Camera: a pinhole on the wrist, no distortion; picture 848 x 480 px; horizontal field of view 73.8 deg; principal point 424.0 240.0 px. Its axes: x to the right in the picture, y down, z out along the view. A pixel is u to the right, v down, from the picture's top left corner.
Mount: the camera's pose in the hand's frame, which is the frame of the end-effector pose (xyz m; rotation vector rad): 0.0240 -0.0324 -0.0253 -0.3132 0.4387 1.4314
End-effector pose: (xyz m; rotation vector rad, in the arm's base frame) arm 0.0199 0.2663 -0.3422 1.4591 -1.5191 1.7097
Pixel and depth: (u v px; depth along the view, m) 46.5 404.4 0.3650
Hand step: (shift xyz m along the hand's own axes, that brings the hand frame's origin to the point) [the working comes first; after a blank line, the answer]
In the camera's frame: -0.2440 0.1063 0.3650

-0.0637 -0.0654 0.4166
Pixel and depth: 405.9 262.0 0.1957
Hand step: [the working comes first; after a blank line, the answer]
In the camera's frame: -0.0063 0.0076 0.1957

0.0361 0.0534 0.1504
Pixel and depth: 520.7 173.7 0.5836
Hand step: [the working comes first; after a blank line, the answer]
In the camera's frame: 0.0999 -0.0685 0.5836

0.1601 0.3168 0.4382
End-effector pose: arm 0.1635 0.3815 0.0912 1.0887 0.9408 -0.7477
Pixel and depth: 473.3 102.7 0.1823
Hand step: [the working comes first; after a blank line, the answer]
In the camera's frame: 0.0159 -0.0443 0.1823

0.0880 0.0605 0.1255
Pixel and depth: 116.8 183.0 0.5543
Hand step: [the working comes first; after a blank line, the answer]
In the camera's frame: -0.3015 -0.0559 0.5543

0.1119 -0.0480 0.6019
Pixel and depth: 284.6 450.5 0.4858
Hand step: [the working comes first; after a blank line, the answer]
In the camera's frame: -0.1199 0.1811 0.4858

-0.1153 0.1084 0.4686
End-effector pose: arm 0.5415 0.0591 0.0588 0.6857 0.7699 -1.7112
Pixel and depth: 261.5 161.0 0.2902
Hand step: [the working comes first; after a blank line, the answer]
In the camera's frame: -0.0835 -0.0406 0.2902

0.0873 0.0234 0.2675
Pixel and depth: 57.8 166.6 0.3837
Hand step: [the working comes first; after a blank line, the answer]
In the camera's frame: -0.2488 -0.0499 0.3837

0.0926 -0.0798 0.4271
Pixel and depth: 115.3 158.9 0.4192
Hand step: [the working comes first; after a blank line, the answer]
In the camera's frame: -0.2292 -0.0602 0.4192

0.1081 -0.0474 0.4486
